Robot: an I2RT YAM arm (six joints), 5 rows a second.
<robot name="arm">
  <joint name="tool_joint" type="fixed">
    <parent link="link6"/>
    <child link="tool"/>
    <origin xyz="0 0 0" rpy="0 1.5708 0"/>
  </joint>
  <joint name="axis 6" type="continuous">
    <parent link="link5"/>
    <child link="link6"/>
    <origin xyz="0.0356 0 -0.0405" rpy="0 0 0"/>
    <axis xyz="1 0 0"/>
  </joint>
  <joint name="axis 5" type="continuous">
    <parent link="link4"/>
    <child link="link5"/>
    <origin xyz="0.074 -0.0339 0.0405" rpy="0 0 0"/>
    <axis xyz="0 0 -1"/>
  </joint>
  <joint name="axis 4" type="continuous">
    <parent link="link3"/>
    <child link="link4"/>
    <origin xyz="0.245 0.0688 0.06" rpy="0 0 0"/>
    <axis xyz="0 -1 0"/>
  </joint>
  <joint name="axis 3" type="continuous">
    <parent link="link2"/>
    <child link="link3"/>
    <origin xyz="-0.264 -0.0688 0" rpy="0 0 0"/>
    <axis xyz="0 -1 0"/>
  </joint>
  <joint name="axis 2" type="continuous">
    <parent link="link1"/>
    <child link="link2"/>
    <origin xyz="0.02 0.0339 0.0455" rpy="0 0 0"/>
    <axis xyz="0 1 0"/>
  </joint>
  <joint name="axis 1" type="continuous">
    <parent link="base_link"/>
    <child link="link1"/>
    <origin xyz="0 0 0.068" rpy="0 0 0"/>
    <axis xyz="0 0 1"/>
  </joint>
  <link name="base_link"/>
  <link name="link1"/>
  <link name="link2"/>
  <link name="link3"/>
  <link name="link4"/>
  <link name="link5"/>
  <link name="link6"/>
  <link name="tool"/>
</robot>
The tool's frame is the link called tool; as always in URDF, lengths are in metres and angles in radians. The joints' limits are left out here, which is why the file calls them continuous.
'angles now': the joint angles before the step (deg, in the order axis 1, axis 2, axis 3, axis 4, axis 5, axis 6). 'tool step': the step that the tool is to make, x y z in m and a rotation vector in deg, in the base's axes. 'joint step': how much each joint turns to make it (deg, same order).
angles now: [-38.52 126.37 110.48 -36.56 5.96 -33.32]
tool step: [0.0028 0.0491 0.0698 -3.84 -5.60 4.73]
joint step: [4.92 -8.98 0.02 -2.24 -0.03 0.26]
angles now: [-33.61 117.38 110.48 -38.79 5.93 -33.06]
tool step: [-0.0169 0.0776 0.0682 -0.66 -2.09 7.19]
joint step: [7.66 -10.88 -0.01 -8.80 0.01 0.66]
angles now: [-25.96 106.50 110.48 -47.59 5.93 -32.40]
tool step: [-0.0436 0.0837 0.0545 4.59 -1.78 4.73]
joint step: [9.42 -11.31 0.02 -12.04 -0.04 6.83]
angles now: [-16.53 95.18 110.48 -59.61 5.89 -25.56]
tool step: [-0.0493 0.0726 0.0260 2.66 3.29 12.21]
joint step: [11.18 -8.27 -0.01 -12.04 -2.15 0.63]
